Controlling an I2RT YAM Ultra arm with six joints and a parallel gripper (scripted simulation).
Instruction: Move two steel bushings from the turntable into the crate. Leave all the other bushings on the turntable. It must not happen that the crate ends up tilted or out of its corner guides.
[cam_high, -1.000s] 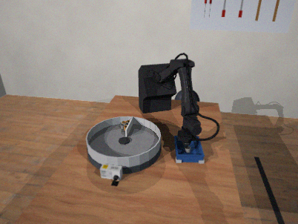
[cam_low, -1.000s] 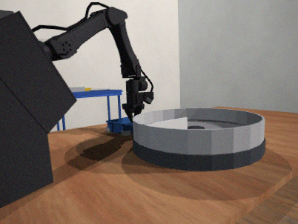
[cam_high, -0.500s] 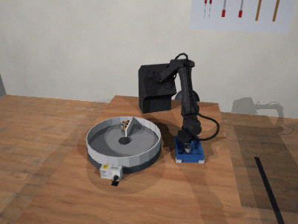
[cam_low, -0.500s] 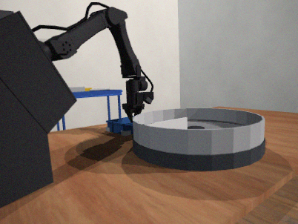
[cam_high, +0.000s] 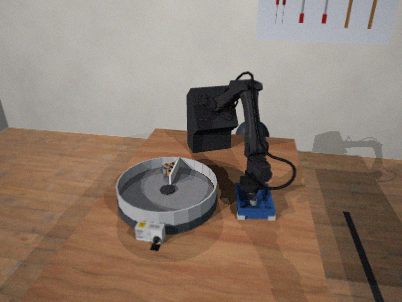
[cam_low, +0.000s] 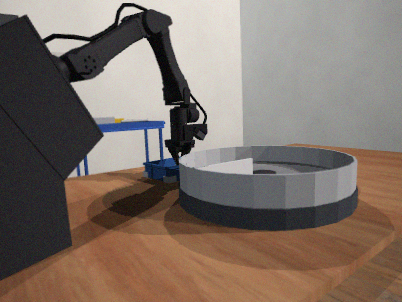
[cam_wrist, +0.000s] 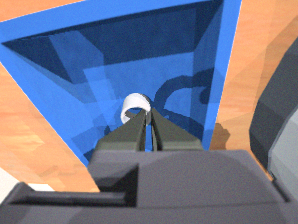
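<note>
My hand is 1 cm past the blue crate, 1 cm to the right of it and 1 cm above it. From my hand the other things lie so: grey turntable (16 cm ahead, 32 cm to the right, 2 cm above).
</note>
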